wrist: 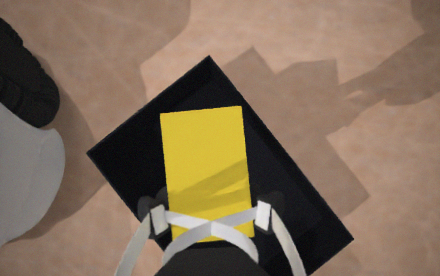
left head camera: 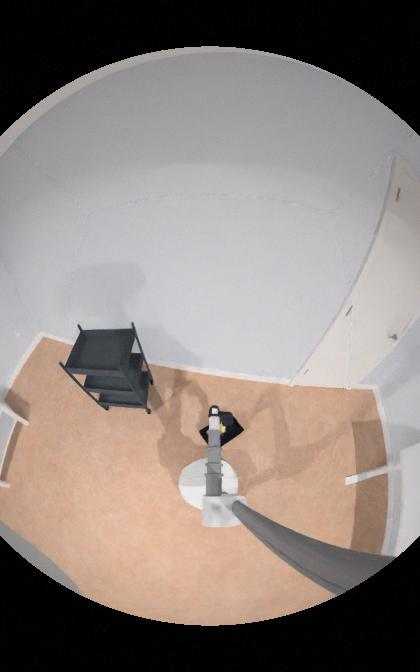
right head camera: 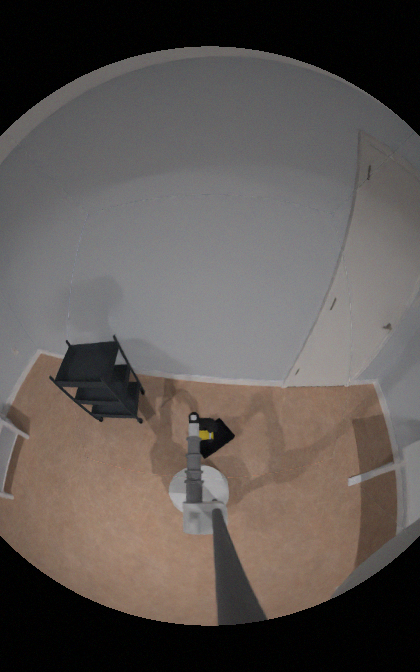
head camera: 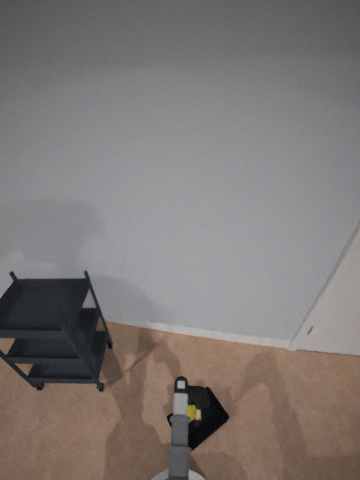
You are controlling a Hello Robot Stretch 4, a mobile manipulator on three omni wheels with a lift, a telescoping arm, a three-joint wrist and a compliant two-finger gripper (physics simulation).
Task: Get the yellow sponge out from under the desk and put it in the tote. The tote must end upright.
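Frame: origin at the robot's base, x right, y down, z ahead, level; metres.
Seen in the pictures: gripper, fingertip midpoint: [wrist: 211,201] [left head camera: 221,428] [head camera: 196,413].
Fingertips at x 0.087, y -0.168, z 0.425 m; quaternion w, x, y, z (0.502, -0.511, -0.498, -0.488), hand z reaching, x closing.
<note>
Pixels of each thing's top centre, then the offset from my fingertips to it. "pt": a spot on its surface instead.
- yellow sponge, middle of its top: [wrist: 207,175] [head camera: 191,411] [left head camera: 217,427] dx -0.029, dy -0.042, dz -0.001 m
- black tote, surface spot: [wrist: 125,155] pt dx -0.040, dy +0.193, dz -0.141 m
- dark three-shelf cart, surface spot: [head camera: 45,332] pt dx -0.704, dy -0.520, dz +0.135 m
The yellow sponge [head camera: 192,413] [left head camera: 221,428] [right head camera: 204,435] [wrist: 205,150] is held between the two fingers of my gripper [wrist: 211,201], which is shut on it. In the wrist view the sponge lies within the outline of the black tote [wrist: 125,155], overlapping its middle; its height relative to the rim is hard to tell. The tote stands upright on the floor, open side up. The tote also shows in the head view [head camera: 216,417], the left head view [left head camera: 235,431] and the right head view [right head camera: 225,436], partly hidden by my arm and wrist.
A dark three-shelf cart [head camera: 45,332] [left head camera: 95,371] [right head camera: 80,384] stands to the left near the wall. My white base [wrist: 30,180] is close to the tote's left in the wrist view. A white bar [left head camera: 372,474] [right head camera: 375,474] juts in at the right. A door [head camera: 335,320] is at the right.
</note>
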